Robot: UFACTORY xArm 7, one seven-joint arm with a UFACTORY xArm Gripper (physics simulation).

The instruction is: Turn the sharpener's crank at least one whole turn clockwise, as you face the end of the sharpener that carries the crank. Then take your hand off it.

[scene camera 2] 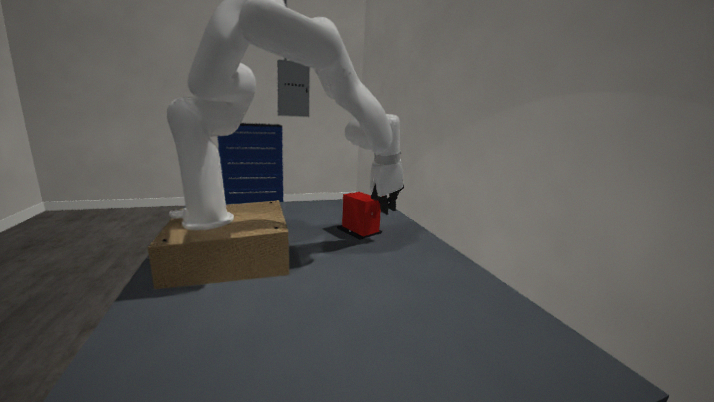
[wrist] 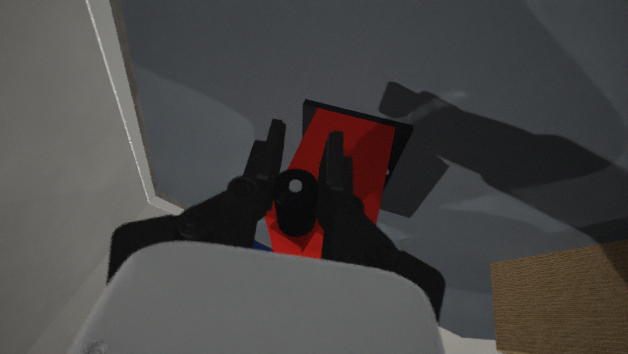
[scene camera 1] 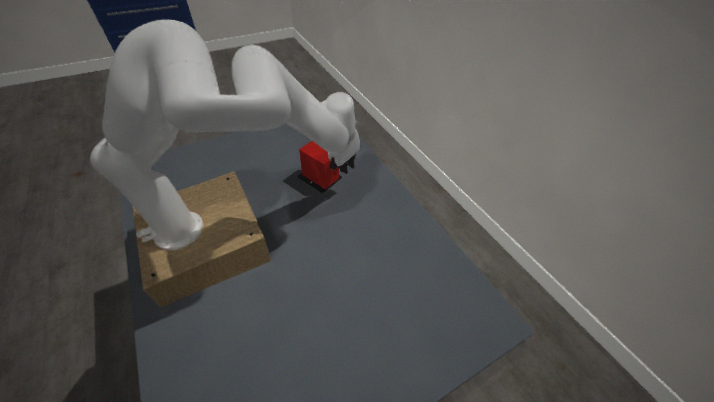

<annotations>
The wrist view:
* my gripper: 304,144
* black crank handle: 295,211
</annotations>
